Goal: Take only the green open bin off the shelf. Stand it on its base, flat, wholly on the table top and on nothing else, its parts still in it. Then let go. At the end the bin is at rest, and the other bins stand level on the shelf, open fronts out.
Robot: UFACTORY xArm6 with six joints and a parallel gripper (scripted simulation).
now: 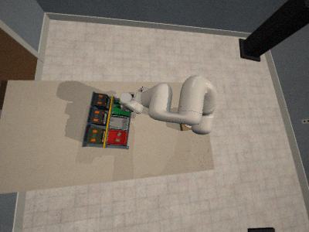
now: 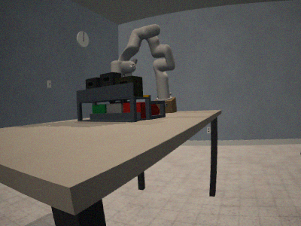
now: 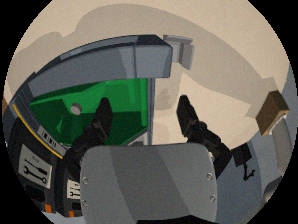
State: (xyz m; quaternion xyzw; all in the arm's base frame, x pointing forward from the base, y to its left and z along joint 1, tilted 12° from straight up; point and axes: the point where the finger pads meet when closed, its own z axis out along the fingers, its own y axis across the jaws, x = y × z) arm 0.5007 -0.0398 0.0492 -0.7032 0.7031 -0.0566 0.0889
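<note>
The green open bin is 80 mm ahead of my hand and 10 mm below it. Round my hand: yellow strip (130 mm ahead, 110 mm to the left, 50 mm above); red bin (220 mm to the left, 80 mm ahead, 10 mm below); grey bin (110 mm to the left, 80 mm ahead, 10 mm below).
</note>
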